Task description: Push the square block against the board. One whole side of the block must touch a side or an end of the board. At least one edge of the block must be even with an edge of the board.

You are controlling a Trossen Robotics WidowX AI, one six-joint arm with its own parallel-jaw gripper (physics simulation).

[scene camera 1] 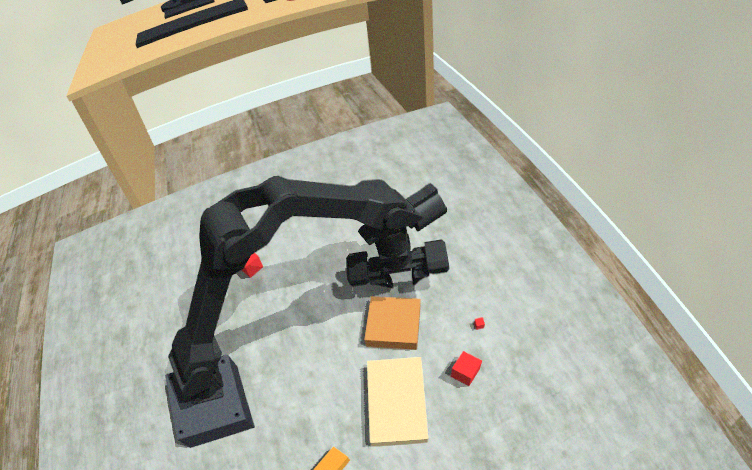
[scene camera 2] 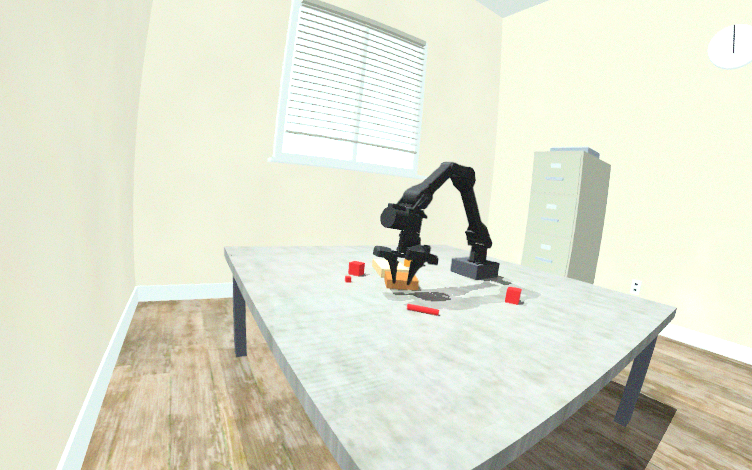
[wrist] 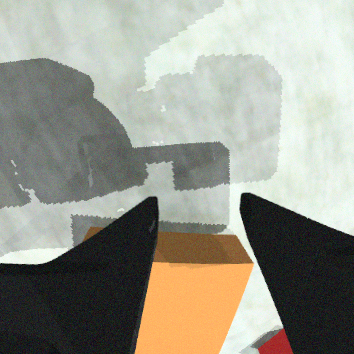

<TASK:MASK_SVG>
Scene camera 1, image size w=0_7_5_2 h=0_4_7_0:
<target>my gripper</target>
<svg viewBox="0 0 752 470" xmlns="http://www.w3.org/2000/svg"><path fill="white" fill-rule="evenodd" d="M446 244L442 239L424 242L425 246L415 247L411 251L410 239L407 234L408 242L406 246L397 253L385 254L377 249L379 256L371 257L368 261L367 251L350 253L346 258L348 282L351 286L366 285L370 281L371 285L380 285L392 289L393 282L390 274L411 271L412 268L412 283L415 285L430 274L448 272L449 260Z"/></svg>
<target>board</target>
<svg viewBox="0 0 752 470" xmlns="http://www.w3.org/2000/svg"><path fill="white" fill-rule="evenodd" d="M421 357L367 361L371 446L428 443Z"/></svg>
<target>square block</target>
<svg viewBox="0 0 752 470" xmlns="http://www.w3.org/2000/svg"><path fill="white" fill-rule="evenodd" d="M371 297L365 334L366 347L417 350L421 299Z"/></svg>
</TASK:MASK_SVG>
